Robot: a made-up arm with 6 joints. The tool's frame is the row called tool.
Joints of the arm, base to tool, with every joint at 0 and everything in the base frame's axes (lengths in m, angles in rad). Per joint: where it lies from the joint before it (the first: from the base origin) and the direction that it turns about. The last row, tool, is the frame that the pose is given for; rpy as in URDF.
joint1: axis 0 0 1 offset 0.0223 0.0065 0.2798
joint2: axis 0.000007 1 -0.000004 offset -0.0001 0.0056 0.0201
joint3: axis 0.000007 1 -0.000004 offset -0.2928 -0.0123 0.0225
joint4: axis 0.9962 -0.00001 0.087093 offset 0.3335 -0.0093 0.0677
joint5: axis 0.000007 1 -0.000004 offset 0.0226 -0.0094 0.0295
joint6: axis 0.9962 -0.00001 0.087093 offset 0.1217 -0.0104 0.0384
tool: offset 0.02 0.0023 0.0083 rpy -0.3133 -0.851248 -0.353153
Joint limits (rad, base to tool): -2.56..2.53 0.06..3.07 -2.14..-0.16 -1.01..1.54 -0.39..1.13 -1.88..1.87
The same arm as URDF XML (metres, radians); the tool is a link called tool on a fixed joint. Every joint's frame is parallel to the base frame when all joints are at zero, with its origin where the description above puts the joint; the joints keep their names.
<robot name="arm">
  <joint name="tool_fixed" type="fixed">
    <parent link="link6"/>
    <child link="tool"/>
    <origin xyz="0.0200 0.0023 0.0083" rpy="-0.3133 -0.8512 -0.3532"/>
  </joint>
  <joint name="joint6" type="revolute">
    <parent link="link5"/>
    <child link="link6"/>
    <origin xyz="0.1217 -0.0104 0.0384" rpy="0.0000 0.0000 0.0000"/>
    <axis xyz="0.9962 0 0.0871"/>
    <limit lower="-1.8800" upper="1.8700"/>
  </joint>
  <joint name="joint5" type="revolute">
    <parent link="link4"/>
    <child link="link5"/>
    <origin xyz="0.0226 -0.0094 0.0295" rpy="0.0000 0.0000 0.0000"/>
    <axis xyz="0 1 0"/>
    <limit lower="-0.3900" upper="1.1300"/>
  </joint>
  <joint name="joint4" type="revolute">
    <parent link="link3"/>
    <child link="link4"/>
    <origin xyz="0.3335 -0.0093 0.0677" rpy="0.0000 0.0000 0.0000"/>
    <axis xyz="0.9962 0 0.0871"/>
    <limit lower="-1.0100" upper="1.5400"/>
  </joint>
  <joint name="joint3" type="revolute">
    <parent link="link2"/>
    <child link="link3"/>
    <origin xyz="-0.2928 -0.0123 0.0225" rpy="0.0000 0.0000 0.0000"/>
    <axis xyz="0 1 0"/>
    <limit lower="-2.1400" upper="-0.1600"/>
  </joint>
  <joint name="joint2" type="revolute">
    <parent link="link1"/>
    <child link="link2"/>
    <origin xyz="-0.0001 0.0056 0.0201" rpy="0.0000 0.0000 0.0000"/>
    <axis xyz="0 1 0"/>
    <limit lower="0.0600" upper="3.0700"/>
  </joint>
  <joint name="joint1" type="revolute">
    <parent link="base"/>
    <child link="link1"/>
    <origin xyz="0.0223 0.0065 0.2798" rpy="0.0000 0.0000 0.0000"/>
    <axis xyz="0 0 1"/>
    <limit lower="-2.5600" upper="2.5300"/>
  </joint>
  <link name="base"/>
  <link name="link1"/>
  <link name="link2"/>
  <link name="link3"/>
  <link name="link4"/>
  <link name="link5"/>
  <link name="link6"/>
  <link name="tool"/>
</robot>

